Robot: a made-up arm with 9 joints.
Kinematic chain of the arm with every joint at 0, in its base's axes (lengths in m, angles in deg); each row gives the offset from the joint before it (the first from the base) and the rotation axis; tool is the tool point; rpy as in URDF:
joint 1: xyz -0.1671 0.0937 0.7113 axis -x
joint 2: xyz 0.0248 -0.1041 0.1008 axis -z
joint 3: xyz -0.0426 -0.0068 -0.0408 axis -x
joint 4: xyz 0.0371 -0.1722 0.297 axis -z
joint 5: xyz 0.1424 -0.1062 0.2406 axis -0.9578 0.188 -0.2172
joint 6: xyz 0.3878 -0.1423 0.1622 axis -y
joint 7: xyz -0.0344 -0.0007 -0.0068 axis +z
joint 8: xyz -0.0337 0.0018 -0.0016 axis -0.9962 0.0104 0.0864
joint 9: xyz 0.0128 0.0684 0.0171 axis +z
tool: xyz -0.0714 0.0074 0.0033 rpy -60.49 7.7 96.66
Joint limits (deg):
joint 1: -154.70..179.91
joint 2: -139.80..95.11
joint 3: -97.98..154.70
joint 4: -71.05..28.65
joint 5: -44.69..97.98
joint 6: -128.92..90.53
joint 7: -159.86..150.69
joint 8: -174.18..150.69
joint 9: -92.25..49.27
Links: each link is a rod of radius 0.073 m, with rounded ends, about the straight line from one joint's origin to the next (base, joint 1, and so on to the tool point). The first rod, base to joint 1, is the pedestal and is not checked.
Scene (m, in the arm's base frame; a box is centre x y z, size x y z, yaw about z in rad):
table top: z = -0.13
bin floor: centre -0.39 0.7 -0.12 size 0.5 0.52 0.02 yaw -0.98
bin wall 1: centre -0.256 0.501 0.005 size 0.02 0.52 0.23 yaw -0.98
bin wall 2: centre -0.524 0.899 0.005 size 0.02 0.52 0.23 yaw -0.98
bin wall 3: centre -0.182 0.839 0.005 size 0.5 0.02 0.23 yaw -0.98
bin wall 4: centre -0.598 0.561 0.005 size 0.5 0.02 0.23 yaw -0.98
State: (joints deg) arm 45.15 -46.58 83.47 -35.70 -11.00 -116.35 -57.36 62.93 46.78
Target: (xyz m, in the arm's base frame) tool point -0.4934 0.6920 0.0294
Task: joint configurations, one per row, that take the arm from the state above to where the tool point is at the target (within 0.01 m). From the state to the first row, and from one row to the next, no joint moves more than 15 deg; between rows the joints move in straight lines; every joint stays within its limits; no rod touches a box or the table.
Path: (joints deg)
1: 56.75 -50.25 85.07 -24.26 -12.94 -119.07 -48.12 64.94 44.03
2: 68.35 -53.92 86.67 -12.81 -14.88 -121.79 -38.88 66.95 41.29
3: 79.94 -57.59 88.27 -1.37 -16.82 -124.51 -29.64 68.95 38.54

